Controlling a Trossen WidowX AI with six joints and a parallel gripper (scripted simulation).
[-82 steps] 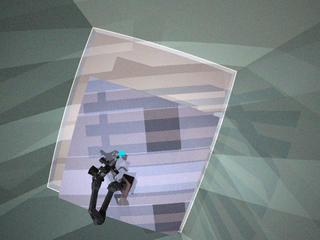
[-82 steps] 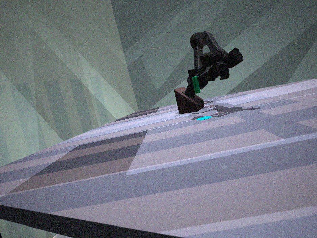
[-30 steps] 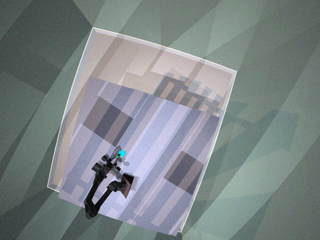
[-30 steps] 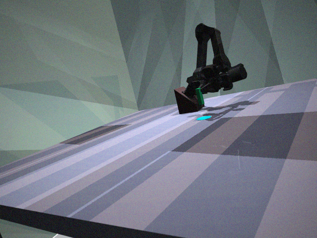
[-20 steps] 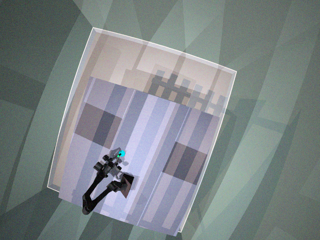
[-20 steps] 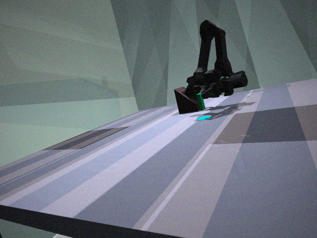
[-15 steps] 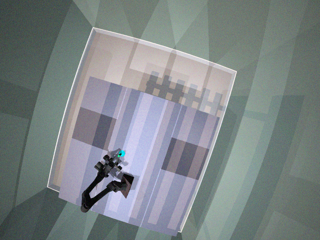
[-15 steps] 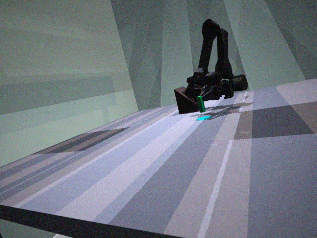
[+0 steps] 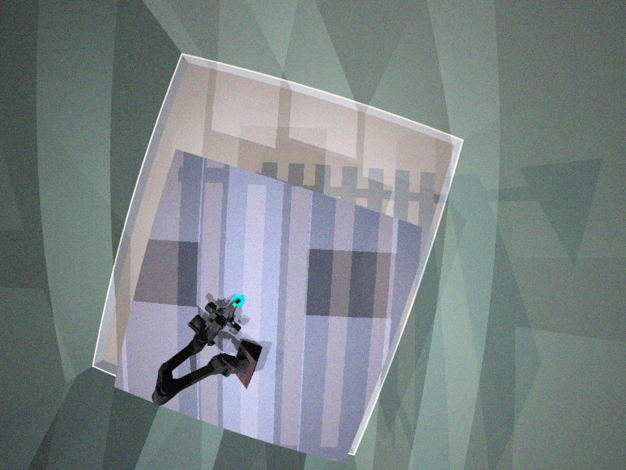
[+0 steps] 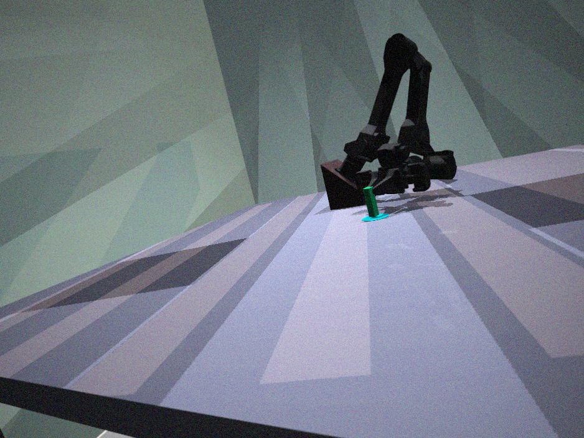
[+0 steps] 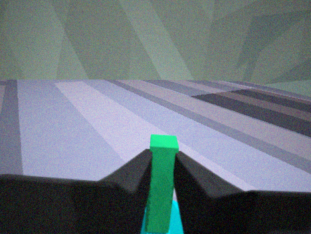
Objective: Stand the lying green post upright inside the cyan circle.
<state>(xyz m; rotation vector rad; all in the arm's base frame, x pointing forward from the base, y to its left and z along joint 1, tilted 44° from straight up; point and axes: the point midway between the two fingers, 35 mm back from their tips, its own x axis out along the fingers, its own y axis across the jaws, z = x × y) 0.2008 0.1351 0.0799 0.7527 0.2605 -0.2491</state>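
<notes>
Right now the green post is 20 mm below my gripper tip. Also, from my gripper tip: cyan circle (60 mm below).
</notes>
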